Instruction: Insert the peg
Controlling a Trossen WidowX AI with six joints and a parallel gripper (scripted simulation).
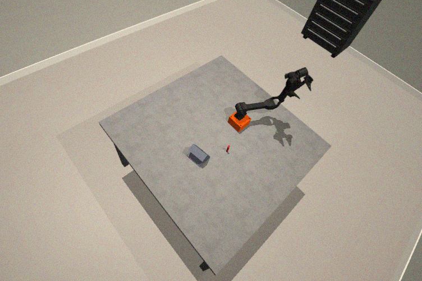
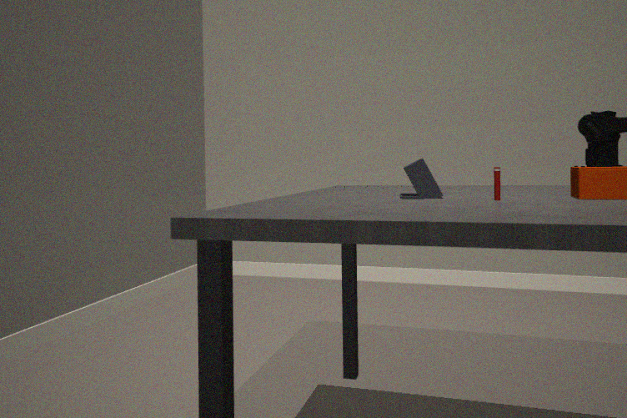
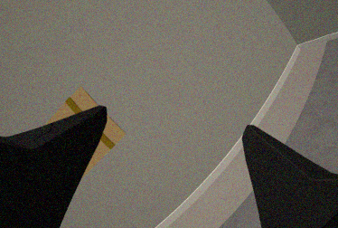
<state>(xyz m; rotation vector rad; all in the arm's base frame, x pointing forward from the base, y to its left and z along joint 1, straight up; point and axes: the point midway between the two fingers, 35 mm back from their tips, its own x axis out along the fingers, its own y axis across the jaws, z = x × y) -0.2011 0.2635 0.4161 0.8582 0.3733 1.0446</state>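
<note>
Now: gripper tip 44 cm short of the round red peg, 44 cm above it and 15 cm to the left of it. Also, from my gripper tip: grey-blue sloped panel 63 cm ahead, 46 cm below, 25 cm to the right.
</note>
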